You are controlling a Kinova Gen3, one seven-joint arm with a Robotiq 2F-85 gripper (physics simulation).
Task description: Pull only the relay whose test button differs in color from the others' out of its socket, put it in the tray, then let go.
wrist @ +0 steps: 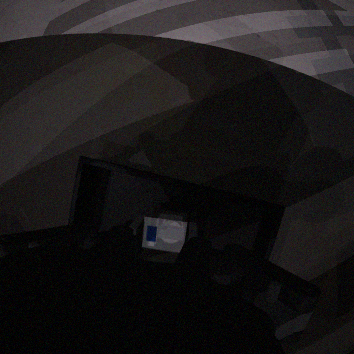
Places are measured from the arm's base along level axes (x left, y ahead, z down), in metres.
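Pixels of known places: gripper, fingertip midpoint: [165, 231].
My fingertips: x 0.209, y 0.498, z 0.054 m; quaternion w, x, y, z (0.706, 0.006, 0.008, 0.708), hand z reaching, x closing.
Note:
Behind a point stands the place of what it marks.
A relay [171, 242] @(x 0.208, y 0.504, z 0.034 m) with a pale top and a blue test button is between the fingers of my gripper [165, 231] @(x 0.209, y 0.498, z 0.054 m), in the lower middle of the wrist view. My gripper is shut on it. A dark rectangular tray [225, 191] @(x 0.244, y 0.537, z 0.055 m) with raised walls lies below and around the relay in the view. The relay shows over the tray's inside. Whether it touches the tray floor cannot be told in the dark. The near part of the tray is hidden by the gripper. The sockets and the other relays do not show.
The picture is very dark. A dark round-edged table top [100, 65] @(x 0.347, y 0.412, z 0.090 m) lies around the tray, with faint shadow patches. Its far edge curves across the top of the view, with a striped grey floor [200, 32] beyond it.

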